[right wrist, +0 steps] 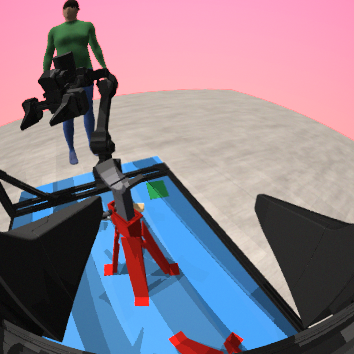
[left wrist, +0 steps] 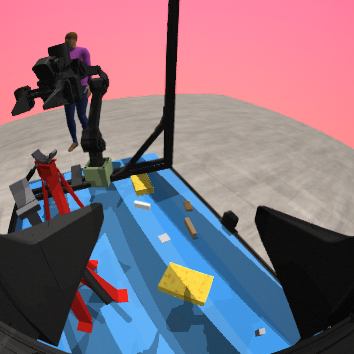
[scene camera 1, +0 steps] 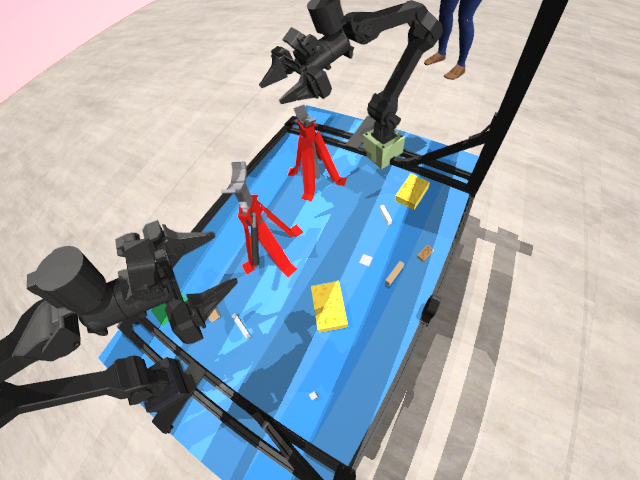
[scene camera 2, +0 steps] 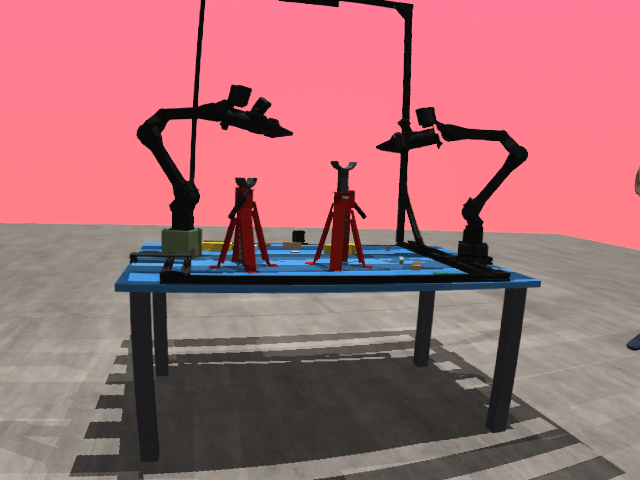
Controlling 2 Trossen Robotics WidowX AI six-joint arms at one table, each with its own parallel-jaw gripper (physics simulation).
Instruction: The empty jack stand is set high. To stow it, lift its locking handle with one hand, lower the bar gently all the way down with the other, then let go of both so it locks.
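Note:
The high-set jack stand (scene camera 1: 273, 250) (scene camera 2: 341, 232) (right wrist: 134, 260) is red, with its grey bar (scene camera 1: 238, 178) (scene camera 2: 343, 179) (left wrist: 24, 197) (right wrist: 123, 199) standing well above the body and its saddle empty. Its dark locking handle (scene camera 2: 360, 209) slants downward from the body's top, toward the right in scene camera 2. My left gripper (scene camera 1: 224, 258) (scene camera 2: 377, 146) (right wrist: 34, 126) is open and empty, in the air above the table, apart from this stand. My right gripper (scene camera 1: 271, 94) (scene camera 2: 291, 133) (left wrist: 26, 111) is open and empty, in the air, higher than the second stand's saddle.
A second red jack stand (scene camera 1: 308, 165) (scene camera 2: 247, 227) (left wrist: 55, 192) has its saddle low. Yellow sponges (scene camera 1: 329, 305) (scene camera 1: 412, 191) and small white and brown blocks (scene camera 1: 394, 273) lie on the blue table (scene camera 1: 330, 434). A black frame post (scene camera 1: 516, 98) (scene camera 2: 407, 62) rises beside the table.

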